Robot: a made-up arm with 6 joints.
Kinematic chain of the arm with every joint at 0, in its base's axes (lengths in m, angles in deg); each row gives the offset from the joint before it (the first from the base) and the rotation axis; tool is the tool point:
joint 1: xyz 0 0 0.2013 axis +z
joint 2: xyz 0 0.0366 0 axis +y
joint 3: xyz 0 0 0.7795 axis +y
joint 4: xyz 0 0 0.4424 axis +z
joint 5: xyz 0 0 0 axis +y
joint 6: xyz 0 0 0.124 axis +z
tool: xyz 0 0 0
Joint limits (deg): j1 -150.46..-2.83 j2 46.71..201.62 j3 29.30..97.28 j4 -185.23..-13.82 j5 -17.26..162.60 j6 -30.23..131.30
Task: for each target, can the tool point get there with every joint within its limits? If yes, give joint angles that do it. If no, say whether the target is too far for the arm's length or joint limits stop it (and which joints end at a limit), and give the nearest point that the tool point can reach.
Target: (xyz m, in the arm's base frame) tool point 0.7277 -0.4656 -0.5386
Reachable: yes | joints -31.19 112.25 36.52 -28.04 84.64 36.08
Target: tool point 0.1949 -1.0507 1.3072
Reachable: no: too far | nearest point 0.1853 -0.9991 0.9653 | short by 0.346 m
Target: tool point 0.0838 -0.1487 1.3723
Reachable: no: joint limits stop it (at a limit: joint 2, joint 3) | nearest point 0.4384 -0.7779 0.9096 | short by 0.858 m
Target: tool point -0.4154 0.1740 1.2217
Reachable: no: joint limits stop it (at a limit: joint 1, joint 2, joint 3) | nearest point -0.7896 -0.4276 0.8947 | short by 0.780 m
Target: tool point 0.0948 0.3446 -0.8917
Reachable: yes | joints -107.30 173.23 65.53 -129.33 30.42 48.61
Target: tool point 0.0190 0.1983 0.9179
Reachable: no: joint limits stop it (at a limit: joint 1, joint 2, joint 3, joint 4) | nearest point 0.7287 -0.0085 0.4517 | short by 0.874 m
